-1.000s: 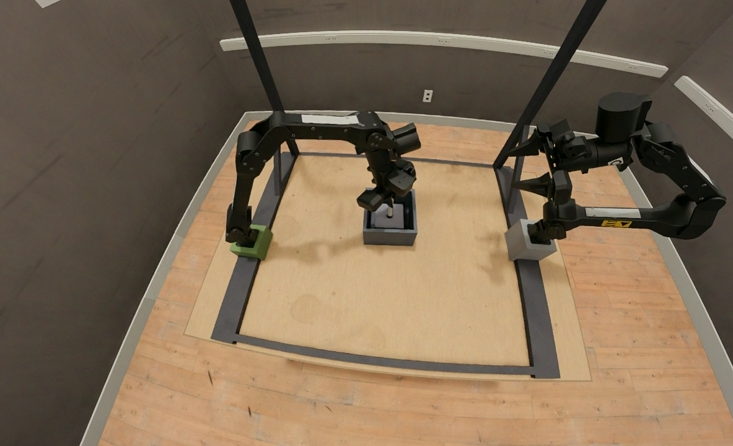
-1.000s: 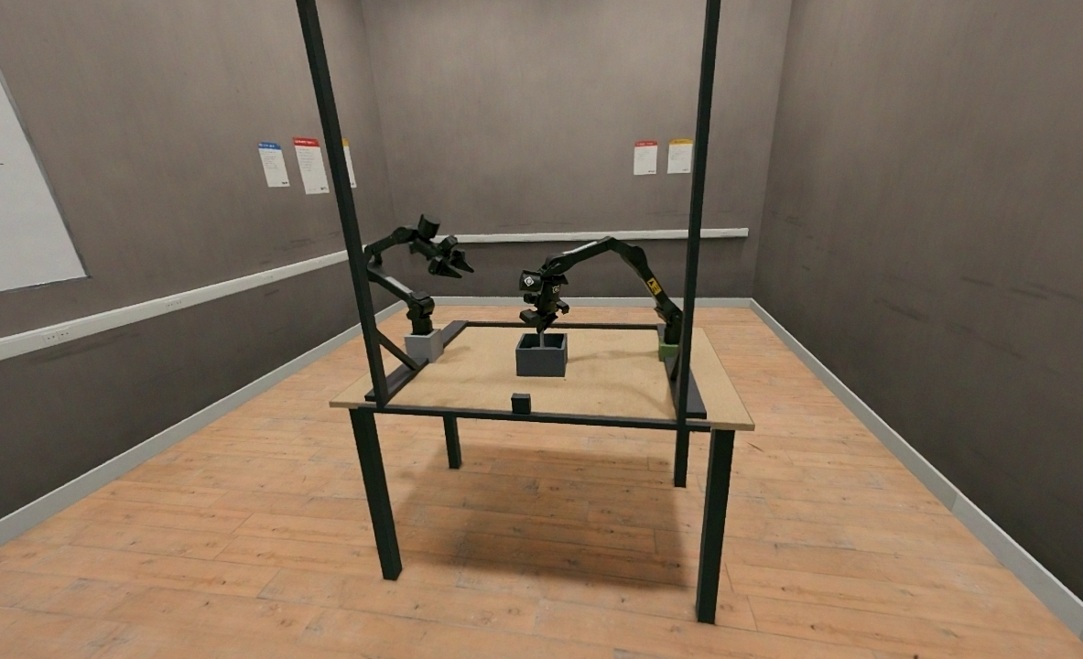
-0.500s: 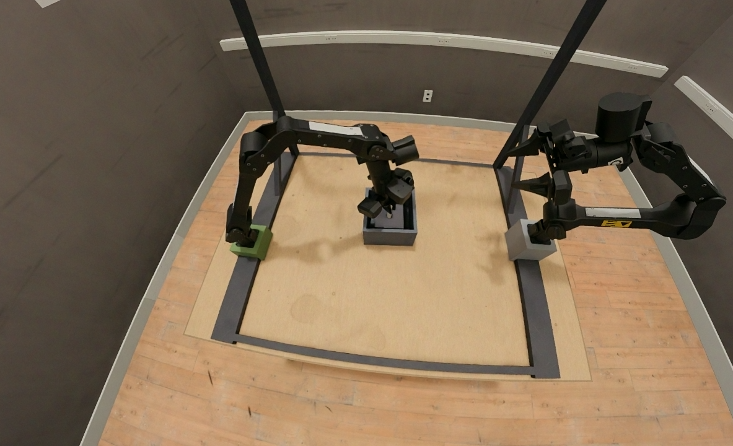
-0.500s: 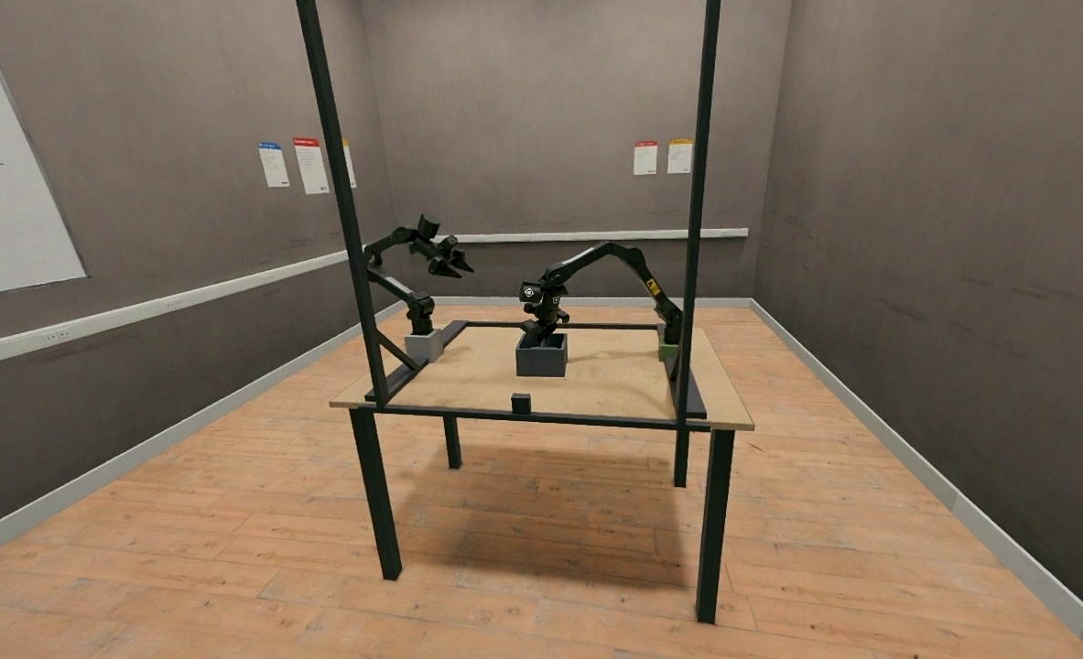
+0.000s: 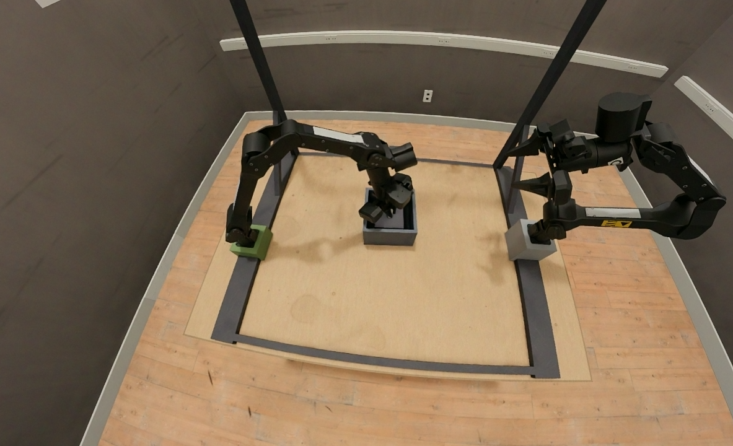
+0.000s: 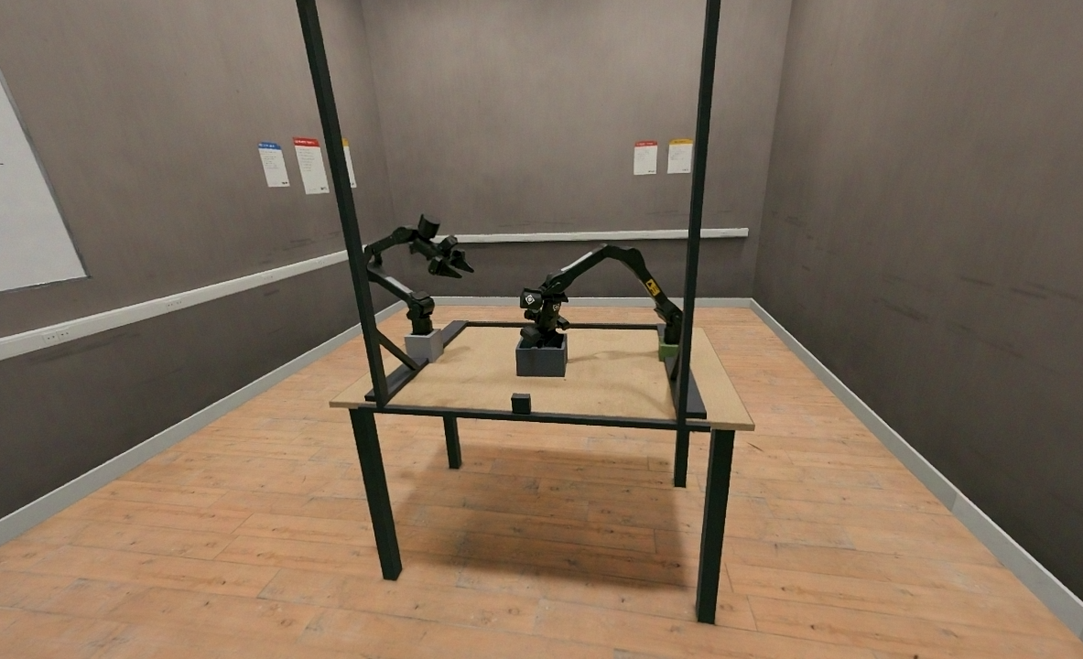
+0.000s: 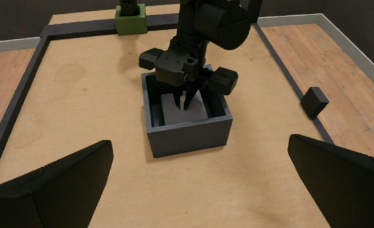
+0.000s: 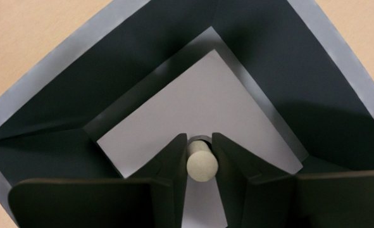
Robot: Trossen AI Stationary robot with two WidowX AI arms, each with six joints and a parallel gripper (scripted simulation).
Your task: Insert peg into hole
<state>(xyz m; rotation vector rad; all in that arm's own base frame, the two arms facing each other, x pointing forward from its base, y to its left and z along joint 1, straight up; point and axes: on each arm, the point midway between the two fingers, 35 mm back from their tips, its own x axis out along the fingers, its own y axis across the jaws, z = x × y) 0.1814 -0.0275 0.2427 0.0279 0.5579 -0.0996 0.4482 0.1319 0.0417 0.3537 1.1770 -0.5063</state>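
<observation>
My right hand is 50 mm above the peg. Round my right hand: dark border strip 420 mm ahead, 90 mm below, 30 mm to the right; then grey plate 60 mm below.
</observation>
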